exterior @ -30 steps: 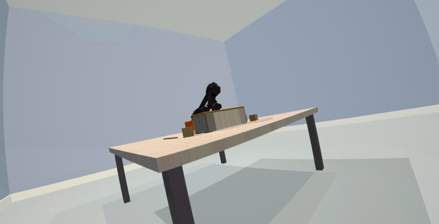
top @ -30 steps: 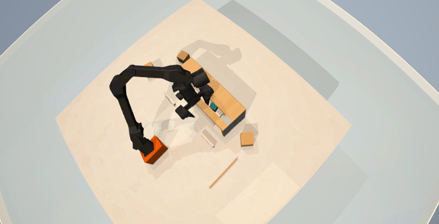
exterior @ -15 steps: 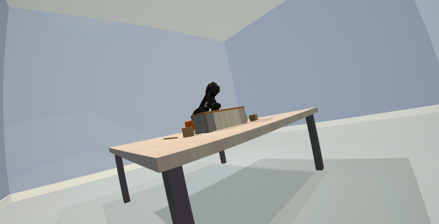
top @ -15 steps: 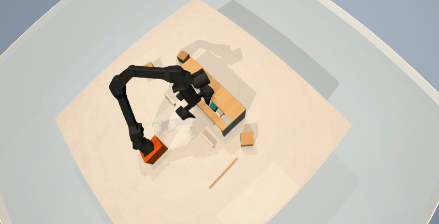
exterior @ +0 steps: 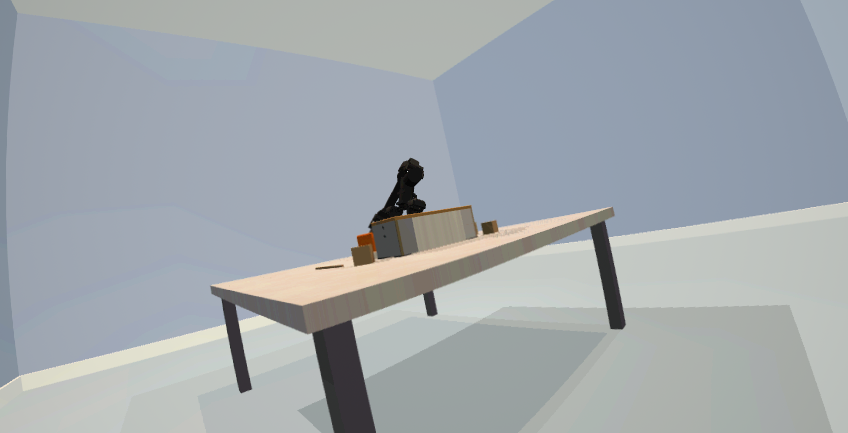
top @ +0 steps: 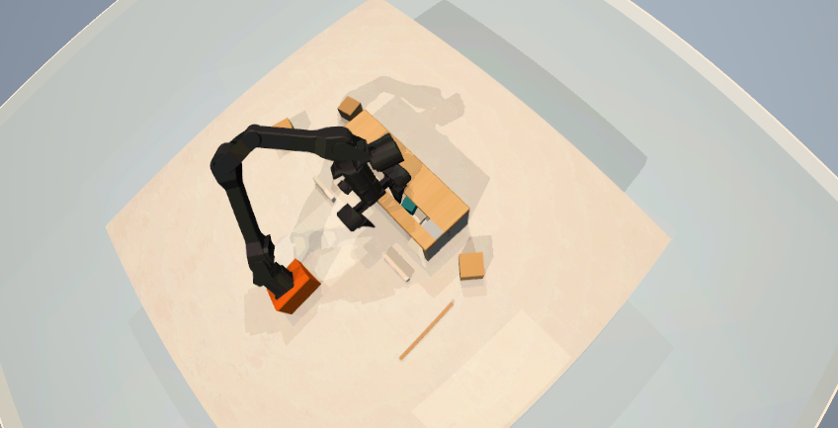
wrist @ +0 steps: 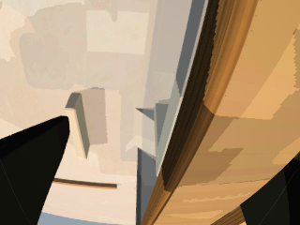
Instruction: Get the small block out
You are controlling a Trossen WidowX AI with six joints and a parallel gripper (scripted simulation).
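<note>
Right now the teal block is 6 cm ahead of my gripper tip and 1 cm to the right of it. Also, from my gripper tip: thin wooden stick 9 cm behind, 28 cm to the right, 8 cm below; long wooden box 3 cm ahead, 6 cm to the left, 3 cm below.
</note>
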